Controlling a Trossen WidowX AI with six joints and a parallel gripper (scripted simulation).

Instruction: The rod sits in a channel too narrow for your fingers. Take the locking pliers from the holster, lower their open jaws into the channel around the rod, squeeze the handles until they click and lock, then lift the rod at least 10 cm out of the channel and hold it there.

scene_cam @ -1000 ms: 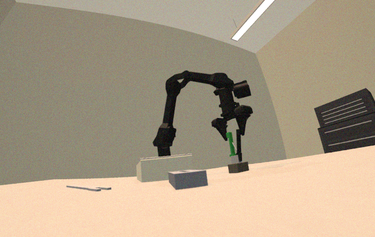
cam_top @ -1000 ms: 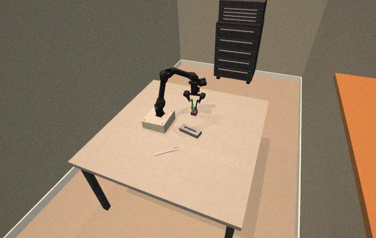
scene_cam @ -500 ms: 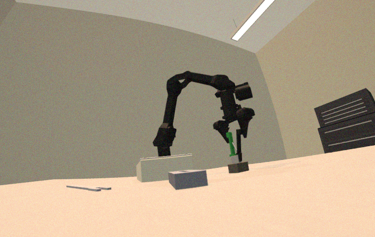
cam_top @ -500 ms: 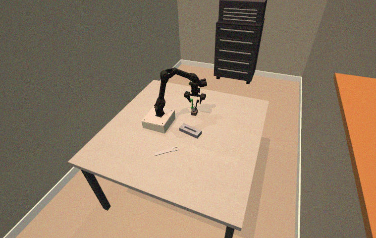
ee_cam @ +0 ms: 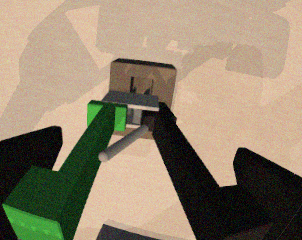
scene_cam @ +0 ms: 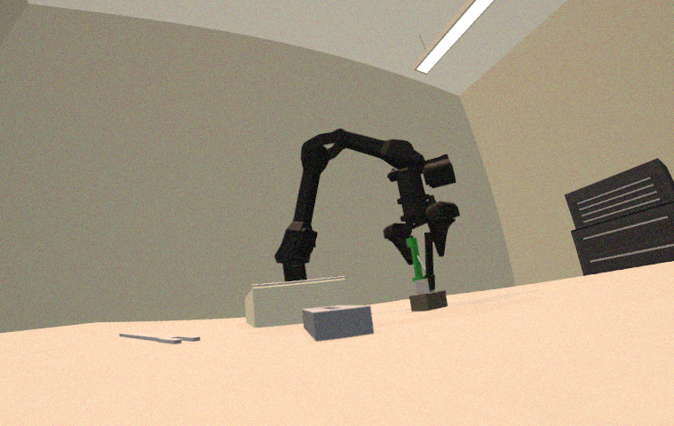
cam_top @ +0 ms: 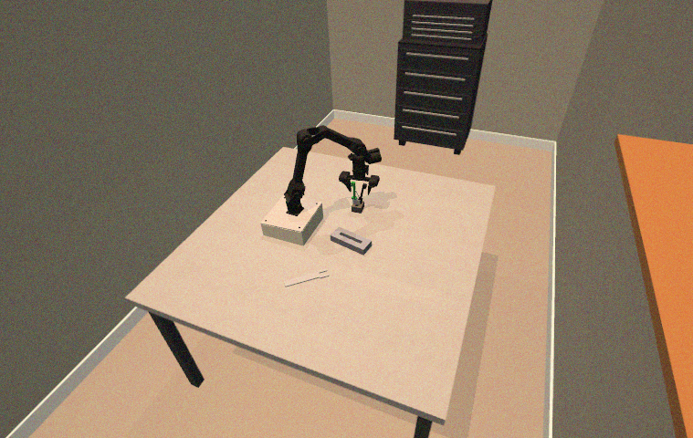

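My gripper tip is now 1 cm past the grey release lever. Round my gripper tip: black handle (1 cm ahead); then dark holster (1 cm behind, 9 cm below); then grey channel block (8 cm ahead, 24 cm to the right, 8 cm below).
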